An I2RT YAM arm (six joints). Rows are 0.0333 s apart.
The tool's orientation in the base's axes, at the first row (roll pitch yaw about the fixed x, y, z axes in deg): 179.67, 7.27, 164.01
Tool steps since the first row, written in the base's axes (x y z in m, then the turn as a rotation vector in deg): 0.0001, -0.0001, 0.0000, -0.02, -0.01, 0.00; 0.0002, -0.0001, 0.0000, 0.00, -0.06, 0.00; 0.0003, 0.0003, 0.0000, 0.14, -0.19, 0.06; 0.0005, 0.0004, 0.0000, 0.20, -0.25, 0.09; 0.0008, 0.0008, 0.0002, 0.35, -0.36, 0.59; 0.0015, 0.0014, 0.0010, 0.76, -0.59, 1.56; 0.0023, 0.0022, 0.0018, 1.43, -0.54, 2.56; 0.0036, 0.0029, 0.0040, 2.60, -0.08, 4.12; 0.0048, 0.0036, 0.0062, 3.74, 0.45, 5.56; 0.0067, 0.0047, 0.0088, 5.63, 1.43, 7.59; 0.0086, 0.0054, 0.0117, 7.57, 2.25, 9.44
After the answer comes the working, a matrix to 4 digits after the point.
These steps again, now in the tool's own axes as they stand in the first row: -0.0001, -0.0001, 0.0000, 0.02, -0.02, 0.00; -0.0002, 0.0000, 0.0000, -0.02, -0.06, 0.00; -0.0002, 0.0004, 0.0000, -0.19, -0.14, -0.04; -0.0004, 0.0005, 0.0000, -0.27, -0.18, -0.06; -0.0006, 0.0010, -0.0001, -0.51, -0.25, -0.53; -0.0012, 0.0018, -0.0008, -1.08, -0.35, -1.44; -0.0018, 0.0028, -0.0016, -1.84, -0.11, -2.35; -0.0031, 0.0038, -0.0036, -3.02, 0.66, -3.76; -0.0044, 0.0048, -0.0057, -4.15, 1.49, -5.07; -0.0062, 0.0064, -0.0080, -5.94, 2.97, -6.88; -0.0082, 0.0076, -0.0107, -7.80, 4.30, -8.50
The tool's axes in the first row as the columns of a matrix, in the base's axes (rounded; the answer above uses it unrounded):
-0.9536, 0.2748, 0.1232
0.2733, 0.9615, -0.0293
-0.1265, 0.0057, -0.9919

